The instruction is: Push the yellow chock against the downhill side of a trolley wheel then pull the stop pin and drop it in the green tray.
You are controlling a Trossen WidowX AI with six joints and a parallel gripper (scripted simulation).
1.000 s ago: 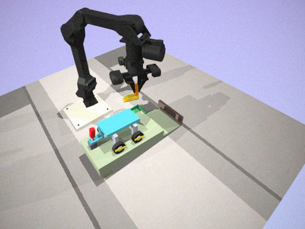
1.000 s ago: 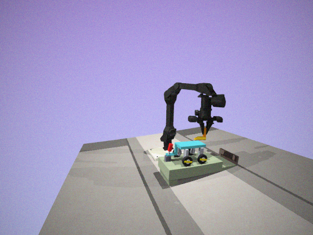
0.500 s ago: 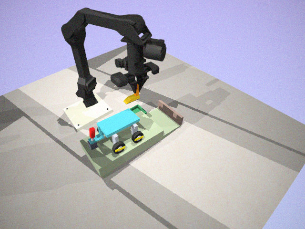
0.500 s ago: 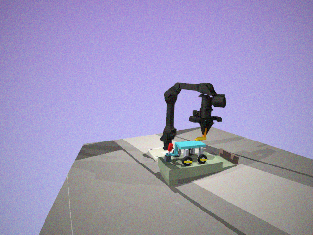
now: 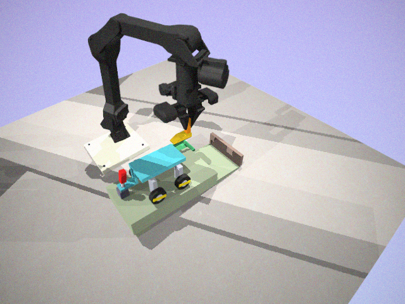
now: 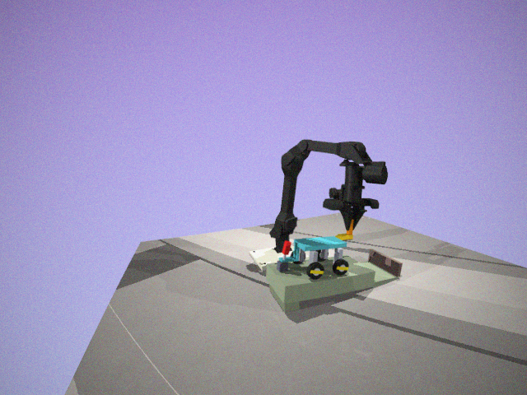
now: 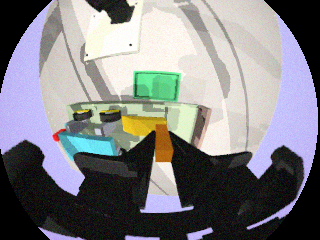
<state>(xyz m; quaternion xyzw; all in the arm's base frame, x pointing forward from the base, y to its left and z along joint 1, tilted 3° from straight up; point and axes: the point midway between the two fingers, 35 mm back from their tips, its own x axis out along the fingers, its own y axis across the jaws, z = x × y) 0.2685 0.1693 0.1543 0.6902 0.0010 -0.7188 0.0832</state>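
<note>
My gripper tip is now 7 cm short of the red-headed stop pin, 23 cm to the left of it and 2 cm above it. From my gripper tip the other things lie so: low brown wall: 4 cm ahead, 11 cm to the left, 12 cm below; yellow chock: 2 cm to the right, 1 cm below; cyan-topped trolley: 7 cm ahead, 14 cm to the right, 4 cm below.
</note>
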